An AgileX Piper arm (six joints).
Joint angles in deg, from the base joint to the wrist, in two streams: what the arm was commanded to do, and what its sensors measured. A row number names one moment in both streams.
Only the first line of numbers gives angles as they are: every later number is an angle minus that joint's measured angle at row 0.
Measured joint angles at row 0:
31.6, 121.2, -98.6, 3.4, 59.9, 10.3
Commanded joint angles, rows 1 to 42:
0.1, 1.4, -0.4, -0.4, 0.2, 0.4
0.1, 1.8, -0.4, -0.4, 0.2, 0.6
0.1, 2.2, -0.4, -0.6, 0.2, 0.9
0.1, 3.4, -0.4, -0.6, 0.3, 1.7
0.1, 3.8, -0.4, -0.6, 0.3, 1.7
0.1, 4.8, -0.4, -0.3, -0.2, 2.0
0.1, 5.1, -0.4, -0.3, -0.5, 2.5
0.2, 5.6, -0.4, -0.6, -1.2, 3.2
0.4, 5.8, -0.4, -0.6, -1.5, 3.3
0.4, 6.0, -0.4, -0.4, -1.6, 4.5
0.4, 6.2, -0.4, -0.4, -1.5, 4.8
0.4, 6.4, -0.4, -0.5, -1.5, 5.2
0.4, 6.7, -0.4, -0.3, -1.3, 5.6
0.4, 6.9, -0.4, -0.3, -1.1, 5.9
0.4, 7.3, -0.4, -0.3, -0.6, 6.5
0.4, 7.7, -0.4, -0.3, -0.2, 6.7
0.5, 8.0, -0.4, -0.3, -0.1, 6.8
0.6, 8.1, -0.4, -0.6, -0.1, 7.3
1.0, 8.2, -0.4, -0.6, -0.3, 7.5
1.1, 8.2, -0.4, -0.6, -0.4, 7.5
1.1, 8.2, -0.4, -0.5, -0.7, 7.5
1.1, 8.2, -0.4, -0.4, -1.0, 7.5
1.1, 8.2, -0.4, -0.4, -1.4, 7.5
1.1, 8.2, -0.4, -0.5, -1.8, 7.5
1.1, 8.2, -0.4, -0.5, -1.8, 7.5
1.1, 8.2, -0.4, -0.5, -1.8, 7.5
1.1, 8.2, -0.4, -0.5, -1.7, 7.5
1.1, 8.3, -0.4, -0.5, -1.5, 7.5
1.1, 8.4, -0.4, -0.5, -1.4, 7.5
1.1, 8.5, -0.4, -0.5, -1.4, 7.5
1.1, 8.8, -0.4, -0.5, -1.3, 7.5
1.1, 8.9, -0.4, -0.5, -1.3, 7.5
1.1, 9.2, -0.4, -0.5, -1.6, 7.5
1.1, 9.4, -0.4, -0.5, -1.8, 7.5
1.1, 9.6, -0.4, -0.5, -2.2, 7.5
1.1, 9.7, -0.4, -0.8, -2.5, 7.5
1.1, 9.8, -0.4, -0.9, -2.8, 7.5
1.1, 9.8, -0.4, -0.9, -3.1, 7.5
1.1, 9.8, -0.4, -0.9, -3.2, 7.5
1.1, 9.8, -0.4, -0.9, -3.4, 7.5
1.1, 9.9, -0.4, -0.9, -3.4, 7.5
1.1, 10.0, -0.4, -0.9, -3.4, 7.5
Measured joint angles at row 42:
1.0, 9.9, -0.1, -0.1, -2.5, 7.4
